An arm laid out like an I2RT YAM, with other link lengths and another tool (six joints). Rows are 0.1 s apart.
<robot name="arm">
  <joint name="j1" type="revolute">
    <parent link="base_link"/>
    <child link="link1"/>
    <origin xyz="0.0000 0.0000 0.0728" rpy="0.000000 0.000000 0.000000"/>
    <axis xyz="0 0 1"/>
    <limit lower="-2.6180" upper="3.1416"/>
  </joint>
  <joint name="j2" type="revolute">
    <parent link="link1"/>
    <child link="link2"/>
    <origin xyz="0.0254 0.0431 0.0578" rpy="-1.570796 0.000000 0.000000"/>
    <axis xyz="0 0 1"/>
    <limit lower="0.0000" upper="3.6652"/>
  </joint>
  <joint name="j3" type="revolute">
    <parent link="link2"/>
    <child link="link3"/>
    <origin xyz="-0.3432 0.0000 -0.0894" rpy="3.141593 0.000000 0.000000"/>
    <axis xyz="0 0 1"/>
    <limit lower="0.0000" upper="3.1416"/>
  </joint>
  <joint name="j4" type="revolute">
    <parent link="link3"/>
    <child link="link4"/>
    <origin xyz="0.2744 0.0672 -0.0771" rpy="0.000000 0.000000 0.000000"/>
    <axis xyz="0 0 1"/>
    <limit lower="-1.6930" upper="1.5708"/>
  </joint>
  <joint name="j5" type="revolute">
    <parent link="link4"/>
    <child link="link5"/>
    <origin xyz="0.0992 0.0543 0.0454" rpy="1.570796 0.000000 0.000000"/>
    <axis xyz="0 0 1"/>
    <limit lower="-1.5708" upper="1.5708"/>
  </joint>
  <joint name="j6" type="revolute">
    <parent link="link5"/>
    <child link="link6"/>
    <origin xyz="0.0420 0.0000 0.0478" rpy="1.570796 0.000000 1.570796"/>
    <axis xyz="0 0 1"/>
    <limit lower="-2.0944" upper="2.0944"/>
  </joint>
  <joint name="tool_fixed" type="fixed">
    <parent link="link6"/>
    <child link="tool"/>
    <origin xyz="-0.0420 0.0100 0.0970" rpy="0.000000 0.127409 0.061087"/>
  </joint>
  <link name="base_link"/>
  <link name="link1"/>
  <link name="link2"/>
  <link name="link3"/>
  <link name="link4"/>
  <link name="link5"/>
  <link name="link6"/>
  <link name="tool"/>
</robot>
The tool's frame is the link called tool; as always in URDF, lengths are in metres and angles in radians.
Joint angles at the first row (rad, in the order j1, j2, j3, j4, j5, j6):
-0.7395, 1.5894, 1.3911, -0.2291, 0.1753, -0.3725
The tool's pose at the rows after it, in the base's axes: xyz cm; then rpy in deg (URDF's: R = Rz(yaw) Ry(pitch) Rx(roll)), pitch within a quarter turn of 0, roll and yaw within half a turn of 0:
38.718 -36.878 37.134 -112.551 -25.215 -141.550
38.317 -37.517 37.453 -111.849 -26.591 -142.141
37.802 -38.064 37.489 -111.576 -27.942 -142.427
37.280 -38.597 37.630 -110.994 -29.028 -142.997
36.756 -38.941 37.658 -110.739 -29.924 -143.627
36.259 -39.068 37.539 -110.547 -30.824 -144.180
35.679 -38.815 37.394 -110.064 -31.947 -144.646
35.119 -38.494 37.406 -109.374 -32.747 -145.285
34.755 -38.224 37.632 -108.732 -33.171 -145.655
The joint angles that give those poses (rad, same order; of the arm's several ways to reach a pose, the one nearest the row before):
-0.7498, 1.6100, 1.4178, -0.2249, 0.1844, -0.4053
-0.7612, 1.6119, 1.4246, -0.2176, 0.1887, -0.4316
-0.7738, 1.6119, 1.4242, -0.2115, 0.1890, -0.4580
-0.7864, 1.6100, 1.4216, -0.2005, 0.1898, -0.4797
-0.7956, 1.6058, 1.4162, -0.1947, 0.1955, -0.4950
-0.8009, 1.5978, 1.4025, -0.1856, 0.2039, -0.5091
-0.8017, 1.5787, 1.3735, -0.1677, 0.2142, -0.5274
-0.8017, 1.5578, 1.3461, -0.1505, 0.2241, -0.5404
-0.8017, 1.5421, 1.3319, -0.1421, 0.2275, -0.5487

